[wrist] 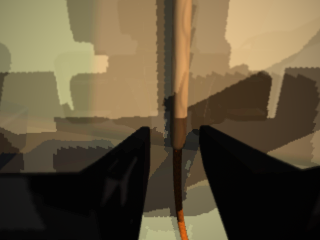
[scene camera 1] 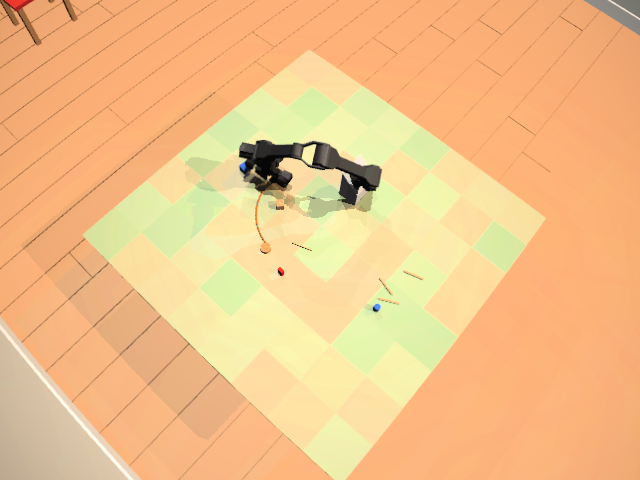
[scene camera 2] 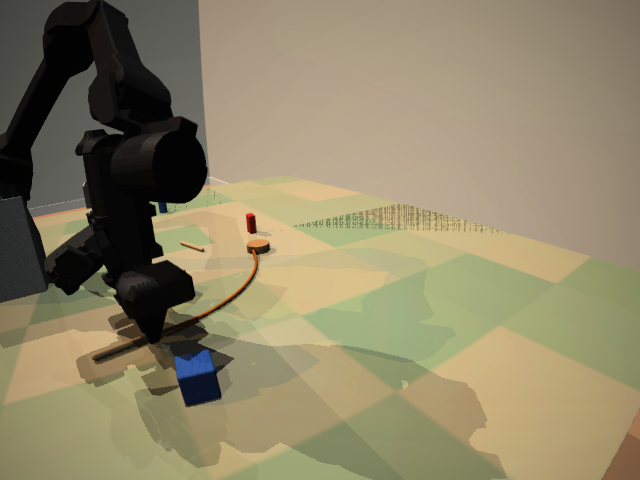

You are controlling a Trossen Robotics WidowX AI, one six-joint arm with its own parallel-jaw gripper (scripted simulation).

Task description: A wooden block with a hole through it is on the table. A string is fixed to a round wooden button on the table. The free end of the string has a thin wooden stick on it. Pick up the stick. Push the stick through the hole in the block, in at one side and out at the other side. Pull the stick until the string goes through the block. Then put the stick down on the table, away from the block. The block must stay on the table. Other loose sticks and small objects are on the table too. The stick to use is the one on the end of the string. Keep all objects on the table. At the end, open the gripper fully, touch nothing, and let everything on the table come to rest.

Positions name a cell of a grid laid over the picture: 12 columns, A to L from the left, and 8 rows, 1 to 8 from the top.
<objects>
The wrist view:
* my gripper: G5
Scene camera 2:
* my gripper: C6
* blue cube: D7
</objects>
